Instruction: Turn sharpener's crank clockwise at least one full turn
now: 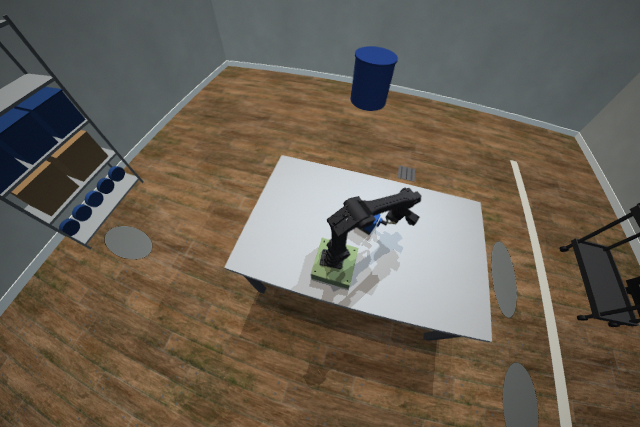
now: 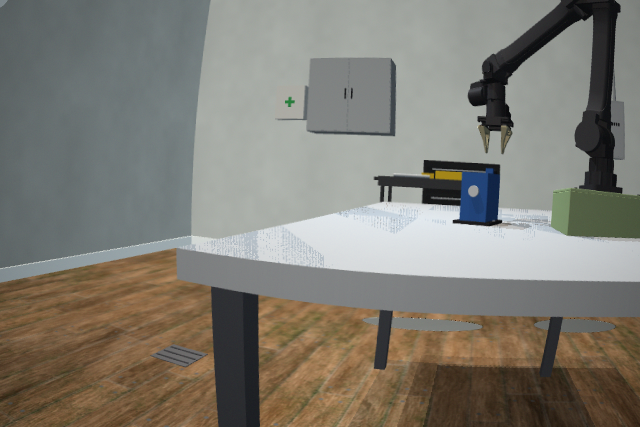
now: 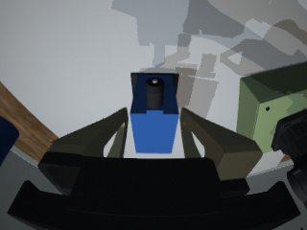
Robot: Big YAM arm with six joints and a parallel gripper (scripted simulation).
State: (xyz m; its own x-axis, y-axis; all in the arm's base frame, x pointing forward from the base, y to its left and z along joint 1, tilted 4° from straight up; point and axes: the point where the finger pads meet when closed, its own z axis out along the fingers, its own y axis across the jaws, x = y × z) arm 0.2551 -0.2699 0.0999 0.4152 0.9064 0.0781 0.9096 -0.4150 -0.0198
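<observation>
Now: the dark crank knob 1 cm ahead of my hand, 2 cm to the left of it and 6 cm below it.
</observation>
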